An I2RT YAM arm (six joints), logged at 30 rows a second.
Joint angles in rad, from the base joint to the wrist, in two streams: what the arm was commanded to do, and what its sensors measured. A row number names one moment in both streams.
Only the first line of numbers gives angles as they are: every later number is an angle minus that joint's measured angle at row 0.
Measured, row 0: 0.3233, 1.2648, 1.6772, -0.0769, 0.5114, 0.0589
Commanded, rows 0 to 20: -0.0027, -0.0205, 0.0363, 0.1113, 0.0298, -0.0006; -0.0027, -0.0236, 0.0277, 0.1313, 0.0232, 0.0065; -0.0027, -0.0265, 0.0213, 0.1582, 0.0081, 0.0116; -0.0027, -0.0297, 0.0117, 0.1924, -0.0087, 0.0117; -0.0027, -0.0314, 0.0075, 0.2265, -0.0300, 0.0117; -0.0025, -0.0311, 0.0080, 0.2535, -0.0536, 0.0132; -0.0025, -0.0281, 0.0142, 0.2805, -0.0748, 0.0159; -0.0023, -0.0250, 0.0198, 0.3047, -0.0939, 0.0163; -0.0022, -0.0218, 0.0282, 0.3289, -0.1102, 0.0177; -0.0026, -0.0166, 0.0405, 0.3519, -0.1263, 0.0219; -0.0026, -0.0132, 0.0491, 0.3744, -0.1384, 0.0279; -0.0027, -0.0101, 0.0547, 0.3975, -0.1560, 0.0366; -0.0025, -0.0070, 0.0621, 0.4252, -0.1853, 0.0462; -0.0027, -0.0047, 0.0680, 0.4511, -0.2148, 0.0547; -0.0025, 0.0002, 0.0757, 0.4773, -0.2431, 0.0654; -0.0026, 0.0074, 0.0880, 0.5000, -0.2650, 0.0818; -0.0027, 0.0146, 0.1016, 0.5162, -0.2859, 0.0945; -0.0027, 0.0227, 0.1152, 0.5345, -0.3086, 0.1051; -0.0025, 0.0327, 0.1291, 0.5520, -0.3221, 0.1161; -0.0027, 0.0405, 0.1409, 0.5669, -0.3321, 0.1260; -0.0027, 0.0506, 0.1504, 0.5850, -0.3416, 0.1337
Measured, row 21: 0.0000, 0.0393, 0.0972, 0.3994, -0.2587, 0.0901
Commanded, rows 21 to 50: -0.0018, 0.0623, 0.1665, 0.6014, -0.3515, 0.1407; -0.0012, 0.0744, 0.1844, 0.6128, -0.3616, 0.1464; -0.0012, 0.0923, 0.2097, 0.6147, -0.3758, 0.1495; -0.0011, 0.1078, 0.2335, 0.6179, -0.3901, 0.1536; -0.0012, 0.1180, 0.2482, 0.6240, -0.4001, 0.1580; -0.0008, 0.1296, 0.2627, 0.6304, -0.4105, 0.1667; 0.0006, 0.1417, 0.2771, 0.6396, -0.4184, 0.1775; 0.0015, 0.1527, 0.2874, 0.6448, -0.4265, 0.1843; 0.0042, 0.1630, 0.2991, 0.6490, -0.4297, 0.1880; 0.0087, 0.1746, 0.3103, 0.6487, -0.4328, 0.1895; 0.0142, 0.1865, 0.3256, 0.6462, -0.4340, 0.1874; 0.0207, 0.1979, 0.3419, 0.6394, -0.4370, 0.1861; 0.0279, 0.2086, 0.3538, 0.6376, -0.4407, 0.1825; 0.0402, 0.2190, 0.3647, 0.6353, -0.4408, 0.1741; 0.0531, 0.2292, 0.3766, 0.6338, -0.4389, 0.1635; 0.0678, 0.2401, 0.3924, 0.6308, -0.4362, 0.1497; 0.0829, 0.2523, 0.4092, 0.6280, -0.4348, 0.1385; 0.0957, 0.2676, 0.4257, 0.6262, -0.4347, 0.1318; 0.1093, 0.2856, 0.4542, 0.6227, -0.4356, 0.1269; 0.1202, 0.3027, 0.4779, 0.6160, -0.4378, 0.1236; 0.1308, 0.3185, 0.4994, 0.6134, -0.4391, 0.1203; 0.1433, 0.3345, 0.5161, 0.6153, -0.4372, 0.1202; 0.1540, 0.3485, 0.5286, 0.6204, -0.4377, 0.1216; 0.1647, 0.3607, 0.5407, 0.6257, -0.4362, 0.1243; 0.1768, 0.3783, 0.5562, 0.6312, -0.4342, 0.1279; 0.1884, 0.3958, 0.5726, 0.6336, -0.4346, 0.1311; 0.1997, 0.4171, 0.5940, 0.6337, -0.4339, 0.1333; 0.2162, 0.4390, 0.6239, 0.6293, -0.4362, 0.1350; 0.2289, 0.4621, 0.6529, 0.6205, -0.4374, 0.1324; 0.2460, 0.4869, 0.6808, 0.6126, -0.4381, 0.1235
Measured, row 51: 0.2121, 0.4501, 0.6103, 0.5677, -0.4231, 0.1381
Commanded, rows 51 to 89: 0.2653, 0.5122, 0.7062, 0.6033, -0.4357, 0.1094; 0.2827, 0.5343, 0.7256, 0.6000, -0.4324, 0.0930; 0.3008, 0.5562, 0.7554, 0.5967, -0.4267, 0.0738; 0.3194, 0.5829, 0.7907, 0.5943, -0.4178, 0.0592; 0.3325, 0.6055, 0.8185, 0.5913, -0.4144, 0.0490; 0.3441, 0.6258, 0.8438, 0.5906, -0.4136, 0.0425; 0.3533, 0.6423, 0.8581, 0.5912, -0.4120, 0.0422; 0.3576, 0.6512, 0.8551, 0.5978, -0.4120, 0.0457; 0.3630, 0.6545, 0.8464, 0.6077, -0.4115, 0.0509; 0.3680, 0.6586, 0.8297, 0.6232, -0.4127, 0.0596; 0.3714, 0.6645, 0.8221, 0.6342, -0.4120, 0.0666; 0.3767, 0.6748, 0.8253, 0.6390, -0.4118, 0.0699; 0.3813, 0.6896, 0.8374, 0.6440, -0.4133, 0.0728; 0.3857, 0.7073, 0.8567, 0.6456, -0.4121, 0.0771; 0.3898, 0.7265, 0.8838, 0.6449, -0.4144, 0.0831; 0.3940, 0.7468, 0.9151, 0.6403, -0.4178, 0.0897; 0.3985, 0.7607, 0.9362, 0.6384, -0.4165, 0.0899; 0.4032, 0.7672, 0.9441, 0.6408, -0.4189, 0.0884; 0.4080, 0.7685, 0.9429, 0.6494, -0.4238, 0.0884; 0.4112, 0.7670, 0.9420, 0.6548, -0.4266, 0.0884; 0.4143, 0.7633, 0.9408, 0.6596, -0.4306, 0.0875; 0.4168, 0.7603, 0.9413, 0.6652, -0.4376, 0.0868; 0.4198, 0.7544, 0.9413, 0.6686, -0.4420, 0.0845; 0.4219, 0.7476, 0.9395, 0.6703, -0.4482, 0.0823; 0.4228, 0.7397, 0.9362, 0.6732, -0.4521, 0.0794; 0.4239, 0.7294, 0.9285, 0.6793, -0.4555, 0.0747; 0.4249, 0.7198, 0.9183, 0.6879, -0.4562, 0.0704; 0.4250, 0.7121, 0.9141, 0.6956, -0.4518, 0.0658; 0.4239, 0.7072, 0.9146, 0.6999, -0.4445, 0.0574; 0.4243, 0.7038, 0.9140, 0.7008, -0.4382, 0.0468; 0.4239, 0.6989, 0.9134, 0.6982, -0.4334, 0.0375; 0.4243, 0.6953, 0.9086, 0.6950, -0.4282, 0.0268; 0.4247, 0.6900, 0.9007, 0.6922, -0.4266, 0.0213; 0.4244, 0.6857, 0.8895, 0.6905, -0.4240, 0.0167; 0.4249, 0.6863, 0.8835, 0.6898, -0.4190, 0.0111; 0.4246, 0.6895, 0.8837, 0.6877, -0.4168, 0.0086; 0.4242, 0.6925, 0.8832, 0.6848, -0.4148, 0.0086; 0.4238, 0.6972, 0.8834, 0.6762, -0.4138, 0.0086; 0.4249, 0.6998, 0.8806, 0.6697, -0.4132, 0.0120
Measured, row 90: 0.4219, 0.7309, 0.8827, 0.6241, -0.4242, 0.0336
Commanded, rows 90 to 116: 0.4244, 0.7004, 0.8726, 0.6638, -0.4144, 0.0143; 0.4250, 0.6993, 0.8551, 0.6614, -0.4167, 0.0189; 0.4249, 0.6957, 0.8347, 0.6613, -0.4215, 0.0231; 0.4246, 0.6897, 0.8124, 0.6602, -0.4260, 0.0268; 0.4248, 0.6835, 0.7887, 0.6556, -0.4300, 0.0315; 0.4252, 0.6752, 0.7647, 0.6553, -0.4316, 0.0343; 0.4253, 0.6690, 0.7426, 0.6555, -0.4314, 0.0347; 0.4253, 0.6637, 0.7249, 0.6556, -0.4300, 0.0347; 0.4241, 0.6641, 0.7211, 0.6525, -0.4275, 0.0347; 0.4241, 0.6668, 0.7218, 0.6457, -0.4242, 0.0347; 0.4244, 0.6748, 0.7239, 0.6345, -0.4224, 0.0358; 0.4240, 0.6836, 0.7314, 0.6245, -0.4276, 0.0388; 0.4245, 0.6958, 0.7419, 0.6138, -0.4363, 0.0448; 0.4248, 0.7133, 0.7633, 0.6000, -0.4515, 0.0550; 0.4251, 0.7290, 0.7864, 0.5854, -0.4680, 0.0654; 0.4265, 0.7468, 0.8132, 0.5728, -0.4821, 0.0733; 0.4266, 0.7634, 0.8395, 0.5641, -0.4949, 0.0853; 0.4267, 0.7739, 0.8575, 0.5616, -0.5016, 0.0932; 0.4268, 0.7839, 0.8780, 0.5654, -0.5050, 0.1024; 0.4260, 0.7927, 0.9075, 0.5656, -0.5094, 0.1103; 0.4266, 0.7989, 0.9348, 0.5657, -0.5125, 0.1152; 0.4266, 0.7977, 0.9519, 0.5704, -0.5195, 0.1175; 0.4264, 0.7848, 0.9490, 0.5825, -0.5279, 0.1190; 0.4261, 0.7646, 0.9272, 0.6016, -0.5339, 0.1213; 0.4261, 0.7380, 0.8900, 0.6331, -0.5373, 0.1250; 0.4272, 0.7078, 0.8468, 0.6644, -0.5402, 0.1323; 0.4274, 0.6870, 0.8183, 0.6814, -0.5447, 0.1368
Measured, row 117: 0.4219, 0.7767, 0.8510, 0.5490, -0.5104, 0.1110
